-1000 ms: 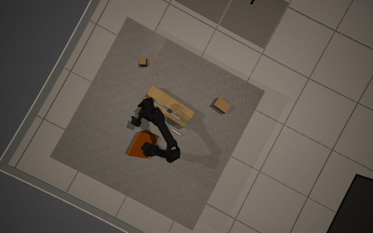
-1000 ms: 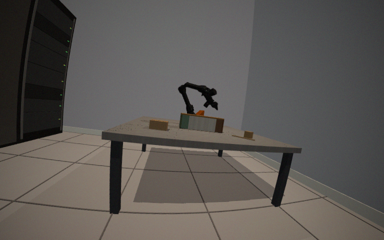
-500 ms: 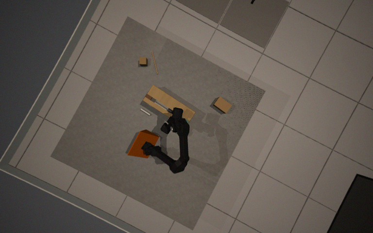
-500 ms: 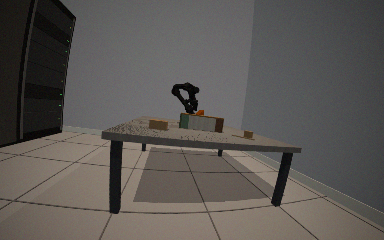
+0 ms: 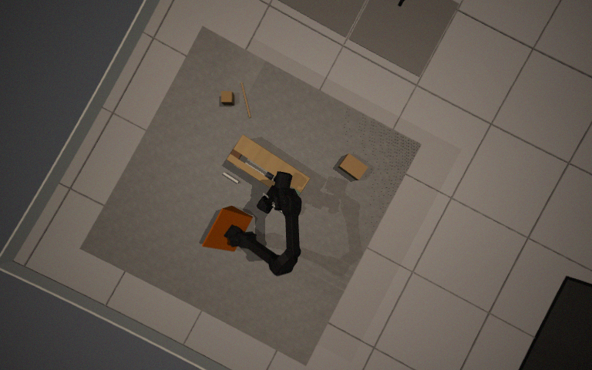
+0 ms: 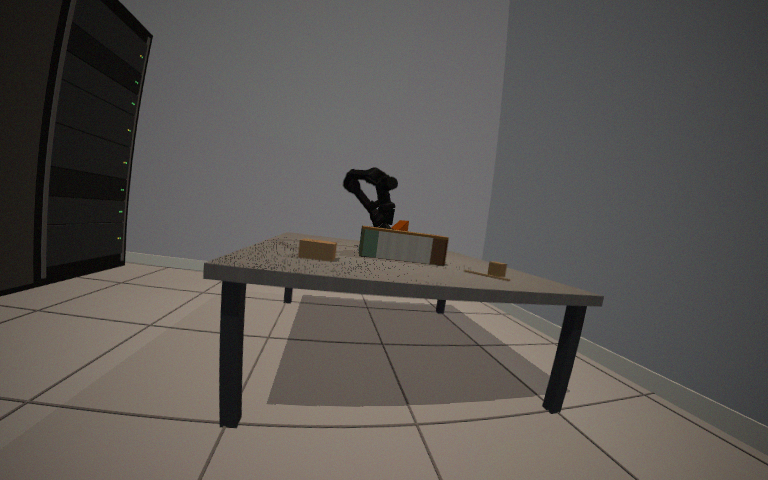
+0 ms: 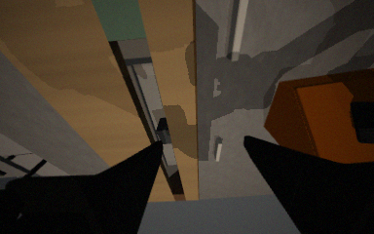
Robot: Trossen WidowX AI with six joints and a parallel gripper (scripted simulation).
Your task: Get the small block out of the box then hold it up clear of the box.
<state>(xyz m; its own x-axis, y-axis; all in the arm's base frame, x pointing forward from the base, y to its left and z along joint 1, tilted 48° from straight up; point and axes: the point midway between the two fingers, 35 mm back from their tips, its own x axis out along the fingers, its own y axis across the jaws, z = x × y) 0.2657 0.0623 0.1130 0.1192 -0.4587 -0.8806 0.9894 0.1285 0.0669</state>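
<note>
Now: gripper tip 6 cm above the small dark block, 5 cm short of it and 4 cm to the right of it. From my gripper tip the other things lie so: thin wooden stick (38 cm to the left, 30 cm ahead, 15 cm below); then clear-fronted box (9 cm below, 6 cm to the left, 3 cm ahead); then small tan cube (45 cm to the left, 25 cm ahead, 12 cm below).
</note>
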